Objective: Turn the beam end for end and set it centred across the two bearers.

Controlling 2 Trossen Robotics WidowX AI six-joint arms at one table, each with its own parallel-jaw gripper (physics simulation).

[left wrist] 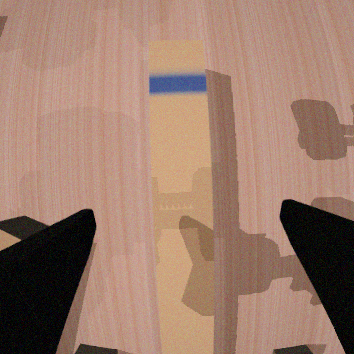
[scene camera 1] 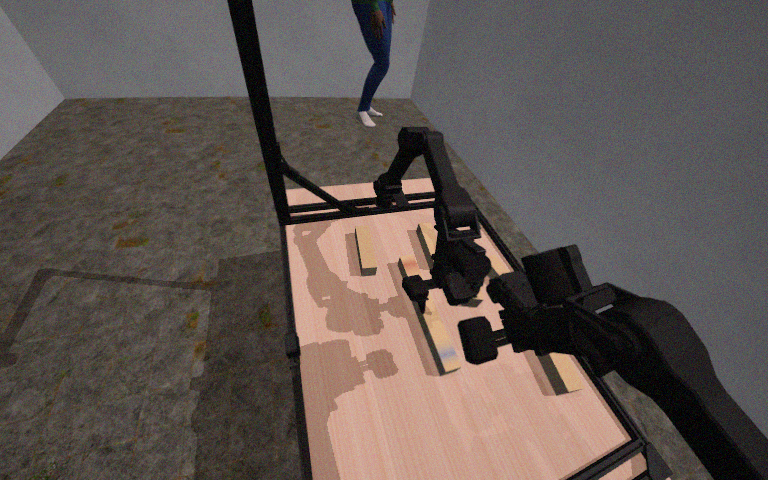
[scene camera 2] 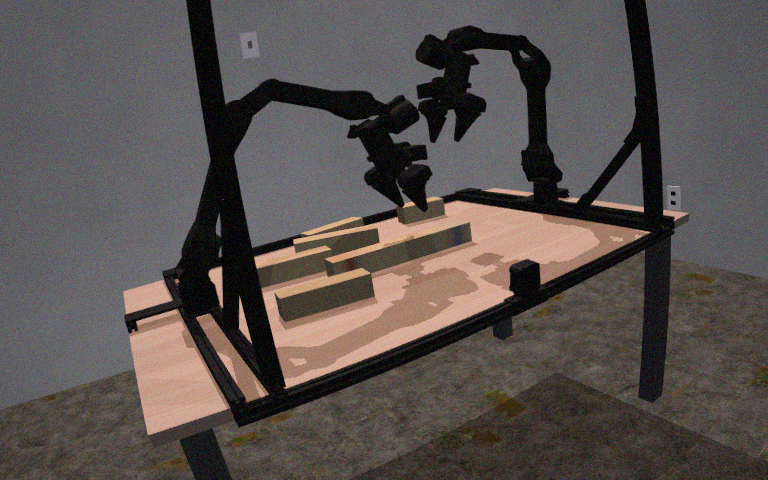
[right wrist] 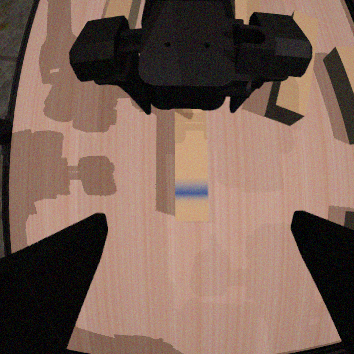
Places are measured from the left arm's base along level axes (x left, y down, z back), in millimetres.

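Where they show: left gripper, fingertip midpoint: point(left wrist: 188, 214) point(scene camera 1: 439, 308) point(scene camera 2: 413, 208) point(right wrist: 189, 109); right gripper, fingertip midpoint: point(scene camera 2: 444, 142) point(right wrist: 201, 222); left arm's base at its link origin: point(scene camera 1: 383, 203) point(scene camera 2: 201, 310); right arm's base at its link origin: point(scene camera 2: 546, 203).
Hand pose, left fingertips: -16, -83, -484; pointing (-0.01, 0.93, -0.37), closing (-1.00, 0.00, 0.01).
Observation:
Things, the pixels of their centre, and the offset from my left fingertips, as dx, dy, dz.
- beam at the middle of its body: point(left wrist: 183, 246) point(right wrist: 189, 104) point(scene camera 2: 402, 249) point(scene camera 1: 425, 308) +2, +80, +41
- separate block at the middle of its body: point(scene camera 2: 420, 210) point(scene camera 1: 557, 365) +284, +79, -198
The beam point(scene camera 1: 436, 333) point(scene camera 2: 396, 246) point(left wrist: 181, 145) point(right wrist: 191, 155) lies flat on the table. Its blue band shows in all views; its red band shows faintly at the other end in the scene views. Two similar blocks, seemingly the bearers, stand apart beyond the red end: one block point(scene camera 1: 365, 246) point(scene camera 2: 325, 291) and another block point(scene camera 1: 427, 240) point(scene camera 2: 297, 266). My left gripper point(scene camera 1: 445, 303) point(scene camera 2: 413, 207) point(left wrist: 188, 214) point(right wrist: 189, 109) is open above the beam, its fingers either side. My right gripper point(scene camera 1: 523, 333) point(scene camera 2: 445, 139) point(right wrist: 201, 222) is open, higher, near the blue end; its hand hides one finger in scene camera 1.
Loose blocks lie near the far long edge in scene camera 2: a slanted block point(scene camera 2: 339, 237) point(right wrist: 297, 65), one behind it point(scene camera 2: 334, 226) point(right wrist: 347, 75), and a separate block point(scene camera 1: 561, 373) point(scene camera 2: 420, 210). Black frame rails point(scene camera 2: 396, 345) border the table. The arms are close together.

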